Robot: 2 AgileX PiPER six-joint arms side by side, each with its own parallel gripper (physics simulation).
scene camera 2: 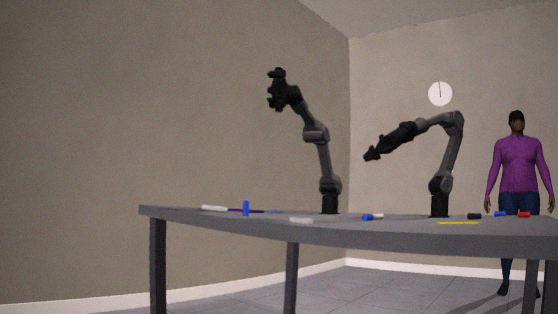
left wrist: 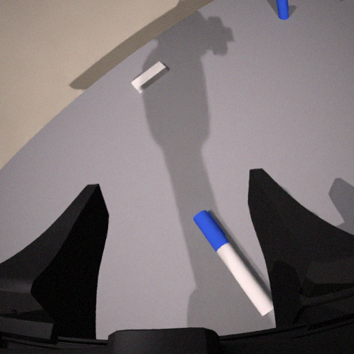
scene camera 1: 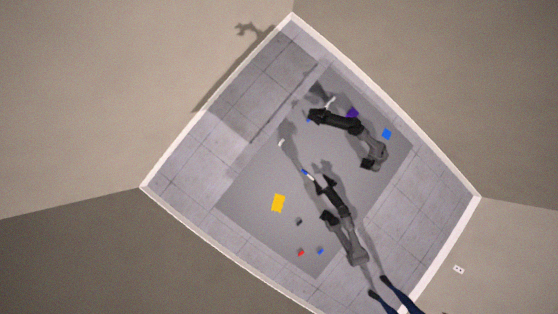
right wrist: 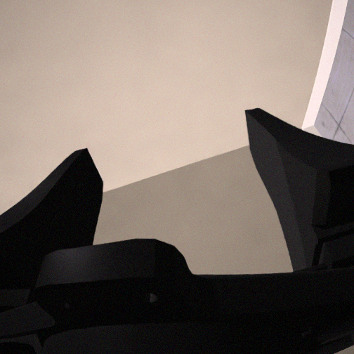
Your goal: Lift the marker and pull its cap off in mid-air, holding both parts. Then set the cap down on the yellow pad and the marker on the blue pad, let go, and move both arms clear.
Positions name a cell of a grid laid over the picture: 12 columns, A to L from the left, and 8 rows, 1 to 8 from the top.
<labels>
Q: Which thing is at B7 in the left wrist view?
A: My left gripper.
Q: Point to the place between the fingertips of my right gripper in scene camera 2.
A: F3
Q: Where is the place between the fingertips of my right gripper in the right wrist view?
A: At F4
</labels>
